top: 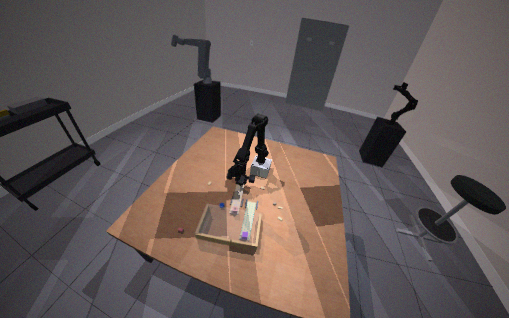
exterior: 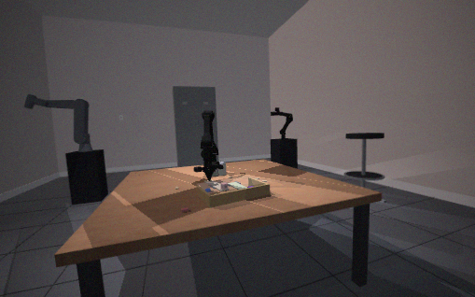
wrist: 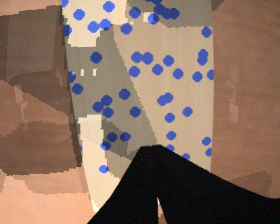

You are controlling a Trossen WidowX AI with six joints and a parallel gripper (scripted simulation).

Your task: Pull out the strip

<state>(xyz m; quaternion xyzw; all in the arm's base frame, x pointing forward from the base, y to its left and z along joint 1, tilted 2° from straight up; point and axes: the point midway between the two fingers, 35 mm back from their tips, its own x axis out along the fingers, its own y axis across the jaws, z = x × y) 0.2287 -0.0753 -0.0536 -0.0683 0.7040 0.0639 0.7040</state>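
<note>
Now: gripper tip 200 mm short of the blue cube and 50 mm to the left of it. From my gripper tip the other things lie so: pink piece: 440 mm ahead, 190 mm to the right.
</note>
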